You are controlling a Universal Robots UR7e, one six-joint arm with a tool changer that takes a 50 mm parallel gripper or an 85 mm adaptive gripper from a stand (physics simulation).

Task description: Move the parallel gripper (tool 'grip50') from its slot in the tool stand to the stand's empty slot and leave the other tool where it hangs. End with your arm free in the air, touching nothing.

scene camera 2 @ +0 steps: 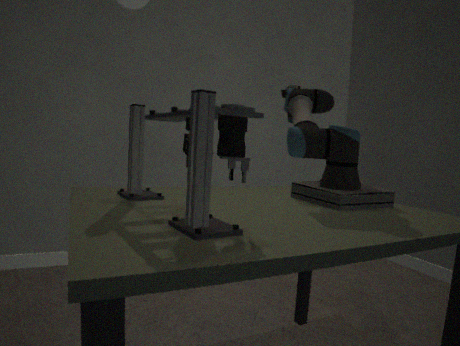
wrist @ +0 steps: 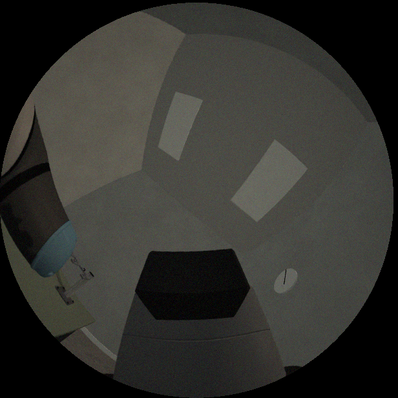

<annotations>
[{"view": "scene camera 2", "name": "parallel gripper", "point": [231,145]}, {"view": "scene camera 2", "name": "tool stand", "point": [199,224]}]
</annotations>
